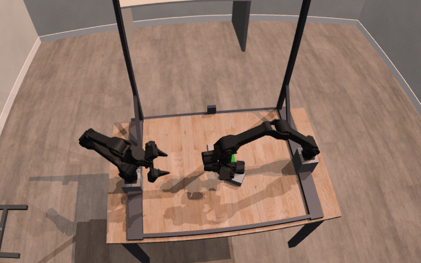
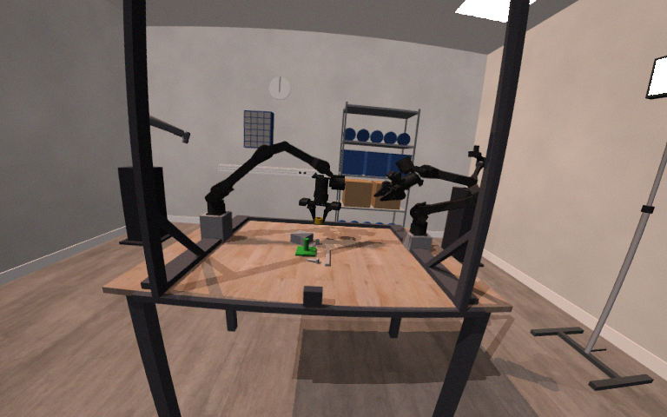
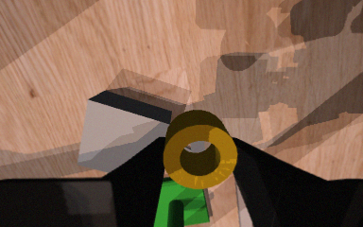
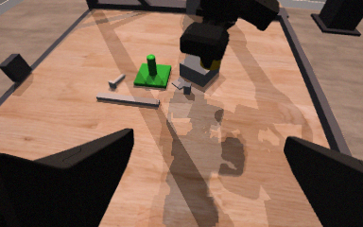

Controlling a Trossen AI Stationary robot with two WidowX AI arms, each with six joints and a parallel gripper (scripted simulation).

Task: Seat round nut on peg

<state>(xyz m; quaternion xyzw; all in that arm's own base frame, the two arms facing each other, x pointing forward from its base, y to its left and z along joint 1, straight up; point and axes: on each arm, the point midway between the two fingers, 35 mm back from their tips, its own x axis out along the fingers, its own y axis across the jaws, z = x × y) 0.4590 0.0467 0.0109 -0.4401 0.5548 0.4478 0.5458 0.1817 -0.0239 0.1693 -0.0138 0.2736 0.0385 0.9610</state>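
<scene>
Right now the grey bolt is 22 cm behind my left hand, 1 cm to the left of it and 12 cm below it. Also, from my left hand: grey bar: 17 cm behind, 4 cm to the right, 12 cm below; grey block: 2 cm behind, 7 cm to the left, 11 cm below.
</scene>
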